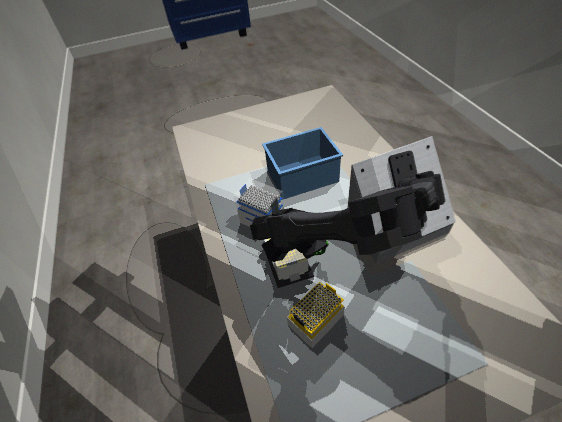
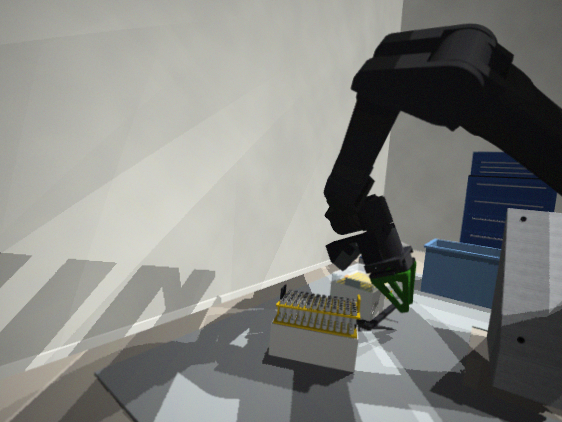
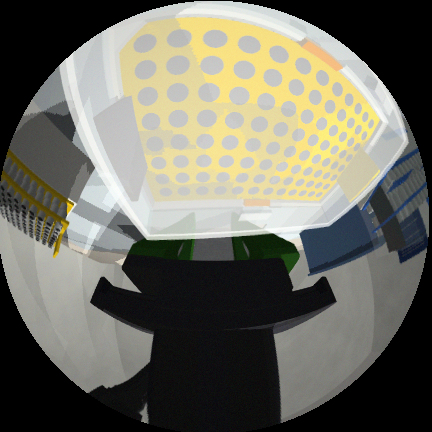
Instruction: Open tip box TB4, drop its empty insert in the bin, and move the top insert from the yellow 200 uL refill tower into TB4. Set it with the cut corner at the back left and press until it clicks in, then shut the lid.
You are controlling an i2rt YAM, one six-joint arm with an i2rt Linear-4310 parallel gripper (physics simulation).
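Observation:
Tip box TB4 (image 1: 290,264) (image 2: 358,293) stands on a black base in the middle of the mat. Its clear lid (image 3: 120,153) lies over the empty yellow insert (image 3: 241,120), whose holes show through it. My gripper (image 1: 319,250) (image 2: 403,303) (image 3: 212,217) is open, with nothing between its green fingers. It hangs low at the box's front edge, and its fingertips sit on either side of the lid's front lip. The yellow 200 uL refill tower (image 1: 316,311) (image 2: 317,318) (image 3: 34,197), full of tips, stands in front of TB4.
The blue bin (image 1: 304,161) (image 2: 457,268) (image 3: 336,241) stands behind TB4. A blue refill tower (image 1: 259,201) (image 3: 402,189) stands at the back left of the mat. The arm's grey base plate (image 1: 438,159) is at the right. A blue cabinet (image 1: 208,17) (image 2: 478,201) stands on the floor.

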